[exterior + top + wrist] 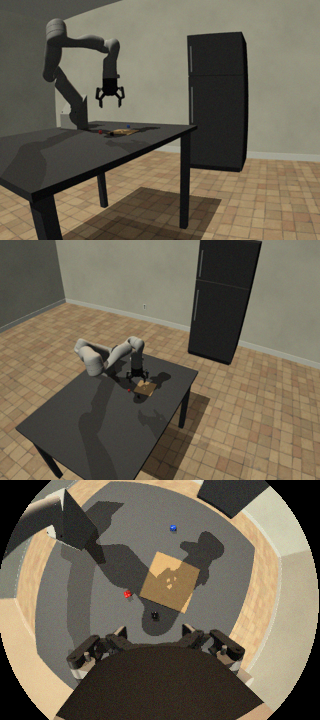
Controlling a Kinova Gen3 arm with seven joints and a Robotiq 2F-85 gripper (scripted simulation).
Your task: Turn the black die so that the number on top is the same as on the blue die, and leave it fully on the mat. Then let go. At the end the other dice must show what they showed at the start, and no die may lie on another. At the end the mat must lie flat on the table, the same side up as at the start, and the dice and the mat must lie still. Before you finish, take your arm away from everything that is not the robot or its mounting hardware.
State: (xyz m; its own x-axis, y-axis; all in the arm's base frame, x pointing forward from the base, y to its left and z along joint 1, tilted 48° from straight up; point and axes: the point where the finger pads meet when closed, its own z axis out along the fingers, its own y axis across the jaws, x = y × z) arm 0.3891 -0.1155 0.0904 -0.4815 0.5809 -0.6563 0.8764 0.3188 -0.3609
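My hand is 140 mm above the black die. The rest, counted from my hand: tan mat (150 mm below, 110 mm to the left); then red die (140 mm below, 90 mm behind, 20 mm to the left); then blue die (270 mm to the left, 140 mm below, 70 mm behind).
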